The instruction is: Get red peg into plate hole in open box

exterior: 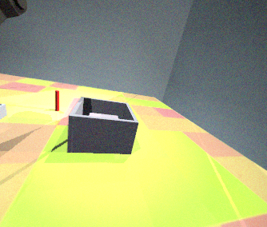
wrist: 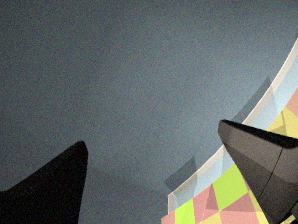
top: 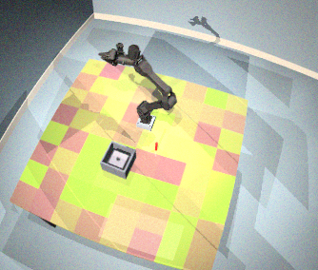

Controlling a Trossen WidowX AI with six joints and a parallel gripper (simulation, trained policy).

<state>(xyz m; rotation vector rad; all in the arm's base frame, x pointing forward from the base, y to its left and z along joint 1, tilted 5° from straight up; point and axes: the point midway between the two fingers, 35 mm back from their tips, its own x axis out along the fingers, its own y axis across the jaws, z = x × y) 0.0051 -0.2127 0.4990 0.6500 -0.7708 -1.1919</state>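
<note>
The red peg lies 18 cm ahead of my gripper tip, 40 cm to the left of it and 48 cm below it. The rest, counted from my gripper tip: dark box 34 cm ahead, 22 cm to the left, 49 cm below.
</note>
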